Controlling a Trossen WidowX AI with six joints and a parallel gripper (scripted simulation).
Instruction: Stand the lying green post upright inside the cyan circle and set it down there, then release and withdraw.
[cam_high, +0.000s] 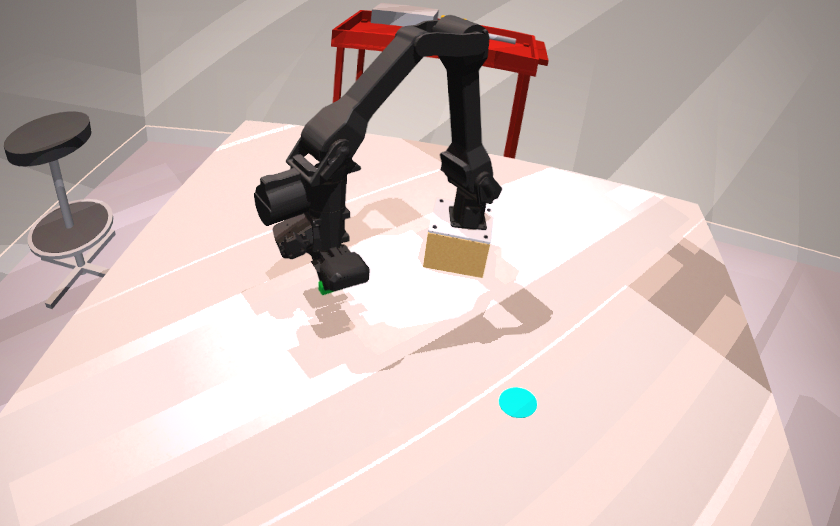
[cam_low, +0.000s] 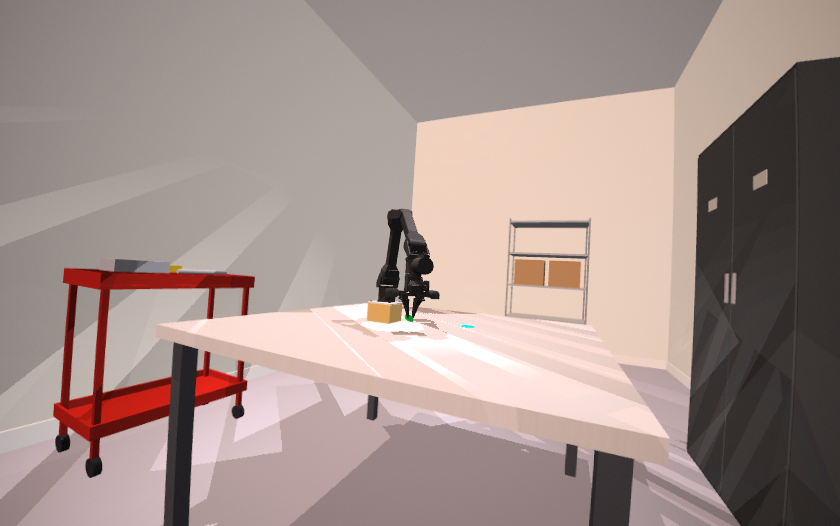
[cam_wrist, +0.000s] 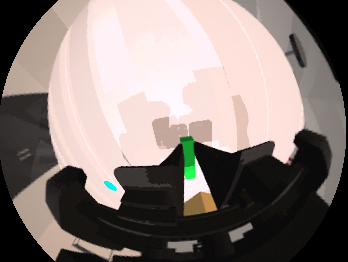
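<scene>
My gripper tip is 180 mm short of the cyan circle, 300 mm to the right of it and 50 mm above it. From my gripper tip the other things lie so: green post: 10 mm behind, 20 mm to the left.
</scene>
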